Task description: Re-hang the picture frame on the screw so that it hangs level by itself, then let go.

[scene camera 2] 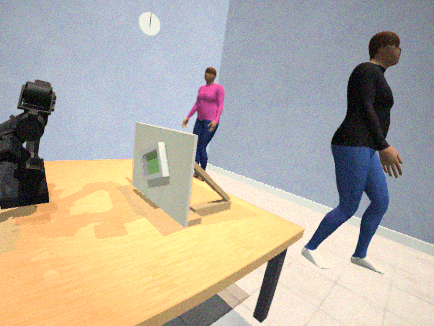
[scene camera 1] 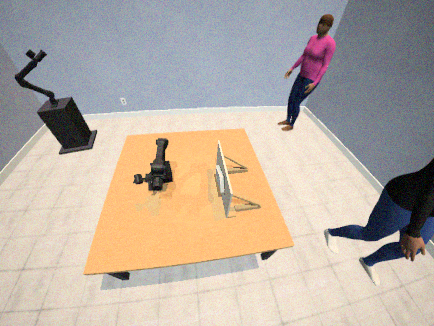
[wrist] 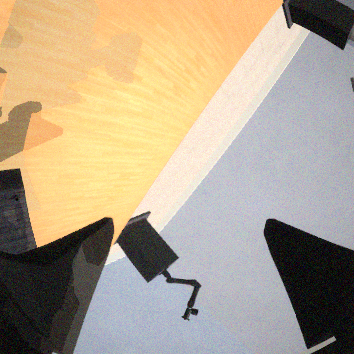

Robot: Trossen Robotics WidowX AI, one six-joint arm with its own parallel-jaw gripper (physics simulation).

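Pixels of known places: gripper, fingertip midpoint: point(wrist: 191, 227); arm's base at its link origin: point(scene camera 2: 29, 181).
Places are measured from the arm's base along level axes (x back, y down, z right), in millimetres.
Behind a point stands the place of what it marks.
The picture frame point(scene camera 1: 220, 179) {x -365, y -165, z 299 mm} point(scene camera 2: 164, 160) {x -374, y -126, z 321 mm}, light grey around a green picture, is against the front of an upright grey panel point(scene camera 1: 227, 198) point(scene camera 2: 176, 197). In scene camera 2 it looks tilted, its edges not parallel to the panel's. The screw is hidden. The black arm stands on the table left of the panel, folded and well apart from the frame. In the wrist view my gripper point(wrist: 191, 227) {x 153, y -137, z 157 mm} is open, with nothing between its two wide-apart fingers. The frame does not show in the wrist view. The fingers are too small to make out in scene camera 1.
Two wooden braces point(scene camera 1: 247, 206) {x -537, y 41, z 439 mm} point(scene camera 2: 212, 206) {x -531, y 44, z 449 mm} support the panel from behind on the wooden table point(scene camera 1: 190, 237) {x -99, y 78, z 523 mm} point(scene camera 2: 125, 265) {x -117, y 78, z 513 mm}. A black pedestal point(scene camera 1: 65, 122) point(wrist: 147, 250) with another arm stands beyond the table. A person in pink point(scene camera 1: 316, 57) point(scene camera 2: 208, 102) and one in black point(scene camera 2: 362, 110) stand beyond it.
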